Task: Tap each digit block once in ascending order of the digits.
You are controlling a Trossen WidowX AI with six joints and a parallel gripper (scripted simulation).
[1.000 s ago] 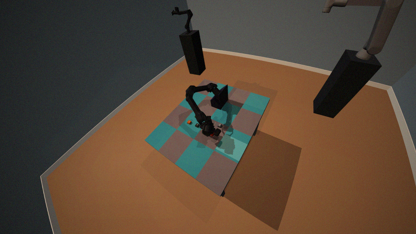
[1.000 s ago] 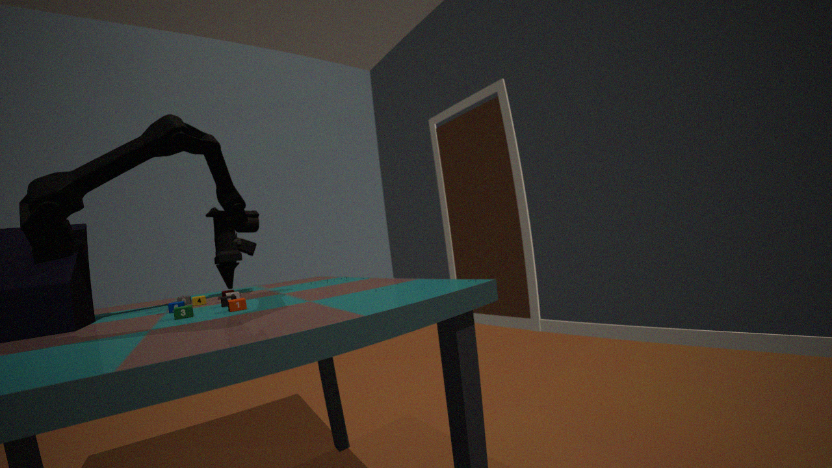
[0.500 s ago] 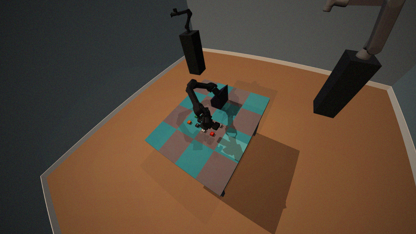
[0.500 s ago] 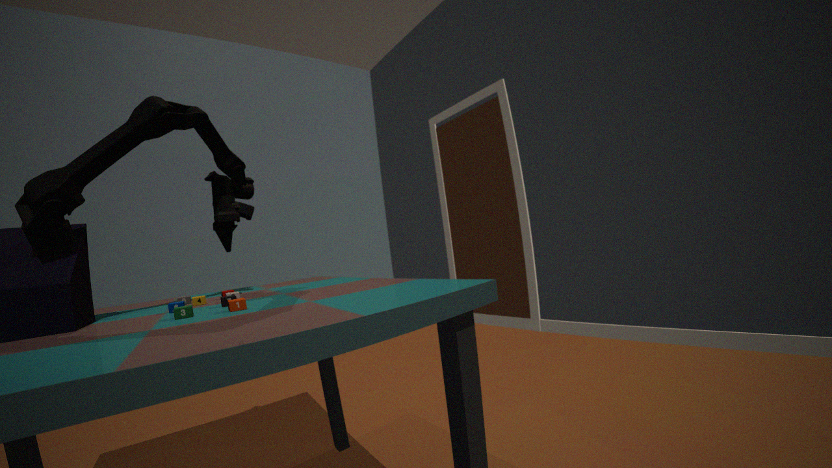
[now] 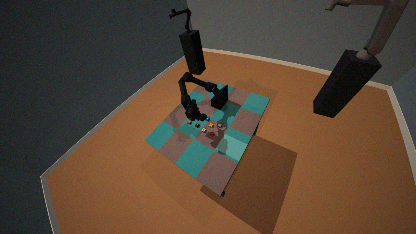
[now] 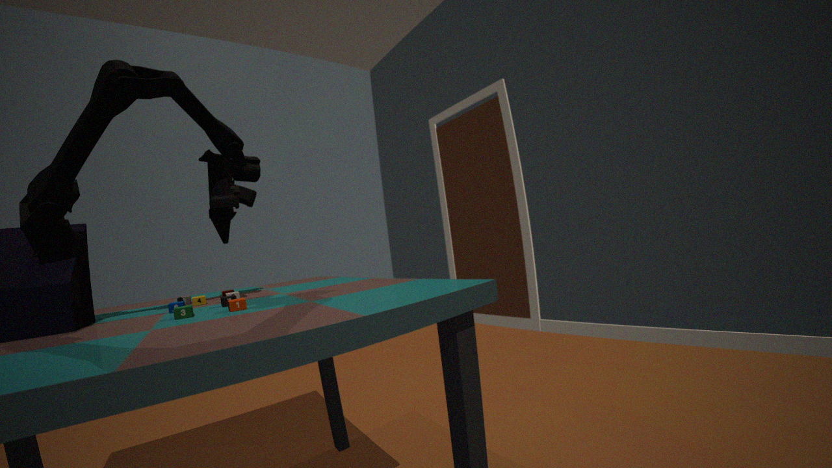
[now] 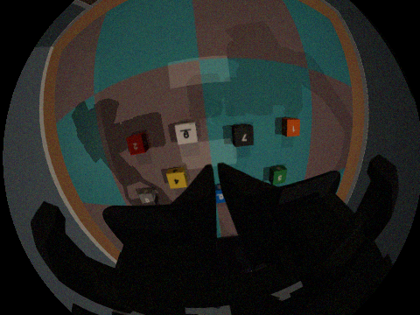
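Now: gripper tip 12 cm past the green block, 12 cm to the left of it and 13 cm above it. Also, from my gripper tip: black block (2 cm behind, 6 cm to the right, 13 cm below); then white block (1 cm ahead, 3 cm to the left, 13 cm below); then yellow block (7 cm behind, 7 cm to the left, 13 cm below).
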